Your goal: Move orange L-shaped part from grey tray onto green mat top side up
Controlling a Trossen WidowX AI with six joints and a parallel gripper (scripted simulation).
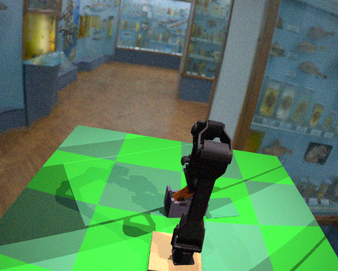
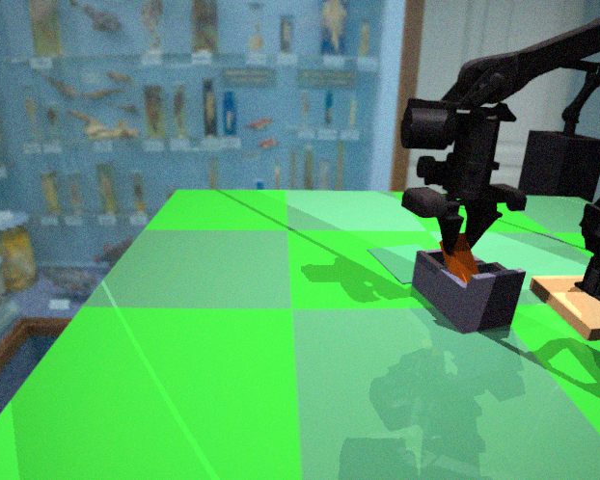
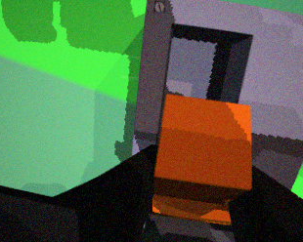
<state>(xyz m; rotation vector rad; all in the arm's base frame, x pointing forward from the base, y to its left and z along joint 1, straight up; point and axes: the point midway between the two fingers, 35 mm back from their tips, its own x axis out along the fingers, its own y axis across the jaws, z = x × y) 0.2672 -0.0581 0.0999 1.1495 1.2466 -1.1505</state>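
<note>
The green mat is 15 cm to the right of my gripper tip and 10 cm below it. The rest, counted from my gripper tip: orange L-shaped part: 2 cm behind, 3 cm to the left, 3 cm below.
</note>
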